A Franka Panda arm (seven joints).
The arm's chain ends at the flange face. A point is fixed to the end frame.
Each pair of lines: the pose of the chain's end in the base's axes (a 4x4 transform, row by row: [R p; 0 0 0 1], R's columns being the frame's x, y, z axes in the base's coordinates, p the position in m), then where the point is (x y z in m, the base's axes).
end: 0.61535, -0.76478, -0.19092, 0.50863; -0.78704, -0.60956, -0.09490, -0.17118; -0.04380, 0.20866, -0.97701, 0.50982; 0, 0, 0, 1
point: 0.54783 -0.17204 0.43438
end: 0.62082, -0.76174, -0.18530, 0.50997; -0.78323, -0.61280, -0.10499, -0.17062; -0.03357, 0.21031, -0.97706, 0.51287; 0, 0, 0, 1
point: 0.54956 -0.17189 0.43764
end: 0.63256, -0.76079, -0.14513, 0.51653; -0.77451, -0.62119, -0.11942, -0.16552; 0.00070, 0.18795, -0.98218, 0.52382; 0, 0, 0, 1
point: 0.55907 -0.16712 0.45023
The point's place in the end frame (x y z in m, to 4 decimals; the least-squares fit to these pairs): 0.0281 -0.0452 0.0663
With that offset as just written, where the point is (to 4 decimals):
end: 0.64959, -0.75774, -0.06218, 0.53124; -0.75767, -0.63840, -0.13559, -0.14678; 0.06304, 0.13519, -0.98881, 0.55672; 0, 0, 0, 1
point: 0.5796 -0.1482 0.4868
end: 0.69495, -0.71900, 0.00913, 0.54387; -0.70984, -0.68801, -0.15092, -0.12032; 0.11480, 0.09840, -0.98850, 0.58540; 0, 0, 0, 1
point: 0.5965 -0.1192 0.5186
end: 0.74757, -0.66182, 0.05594, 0.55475; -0.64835, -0.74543, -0.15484, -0.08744; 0.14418, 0.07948, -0.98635, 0.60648; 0, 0, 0, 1
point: 0.6094 -0.0822 0.5415
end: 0.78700, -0.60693, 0.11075, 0.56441; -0.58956, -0.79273, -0.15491, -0.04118; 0.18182, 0.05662, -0.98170, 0.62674; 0, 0, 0, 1
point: 0.6213 -0.0322 0.5642
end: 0.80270, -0.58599, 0.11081, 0.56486; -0.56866, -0.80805, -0.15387, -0.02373; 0.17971, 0.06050, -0.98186, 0.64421; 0, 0, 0, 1
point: 0.6212 -0.0134 0.5814
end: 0.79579, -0.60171, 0.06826, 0.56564; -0.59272, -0.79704, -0.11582, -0.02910; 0.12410, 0.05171, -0.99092, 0.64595; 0, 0, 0, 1
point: 0.6197 -0.0174 0.5814
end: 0.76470, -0.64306, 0.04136, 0.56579; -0.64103, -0.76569, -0.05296, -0.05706; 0.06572, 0.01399, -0.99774, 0.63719; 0, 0, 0, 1
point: 0.6191 -0.0440 0.5723
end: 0.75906, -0.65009, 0.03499, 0.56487; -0.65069, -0.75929, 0.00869, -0.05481; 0.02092, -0.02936, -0.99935, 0.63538; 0, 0, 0, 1
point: 0.6179 -0.0382 0.5710
